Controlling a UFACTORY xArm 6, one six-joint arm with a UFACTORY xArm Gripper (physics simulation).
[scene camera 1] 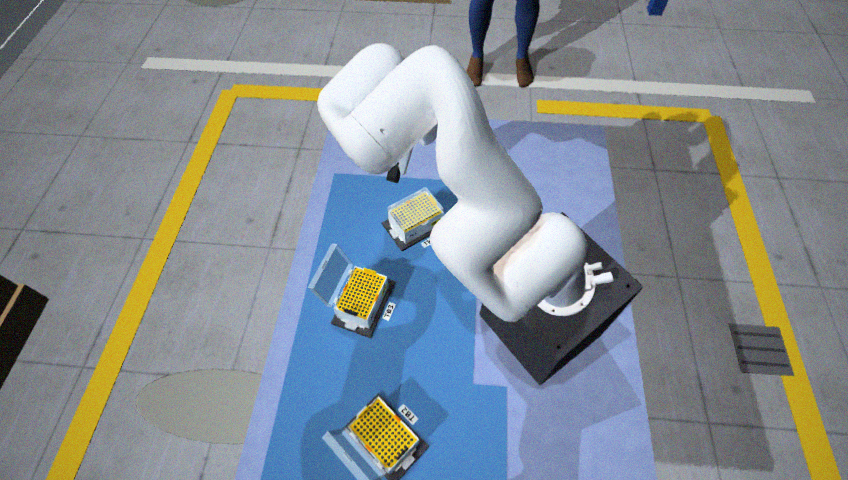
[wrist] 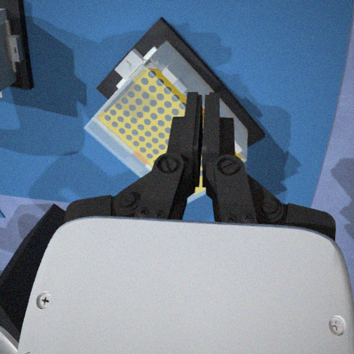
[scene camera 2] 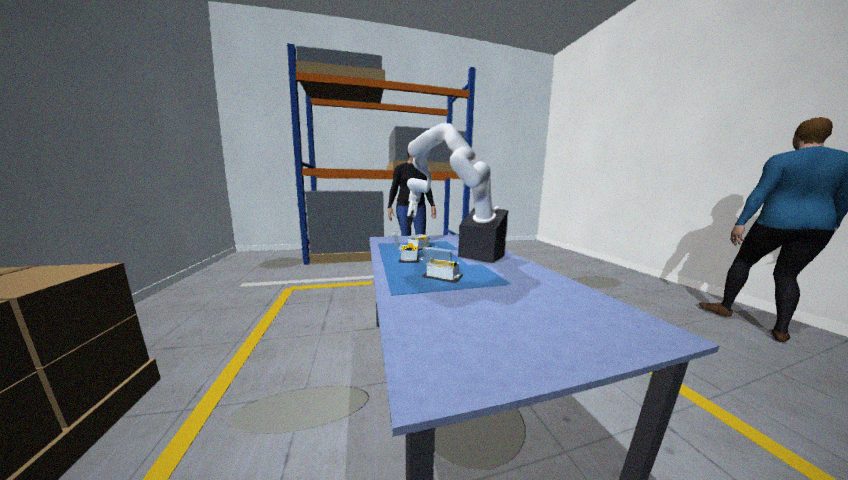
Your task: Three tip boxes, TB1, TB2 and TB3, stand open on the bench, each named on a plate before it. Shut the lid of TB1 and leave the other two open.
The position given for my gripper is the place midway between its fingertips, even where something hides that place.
In view: my gripper (wrist: 203,113) and a blue mat (wrist: 283,69).
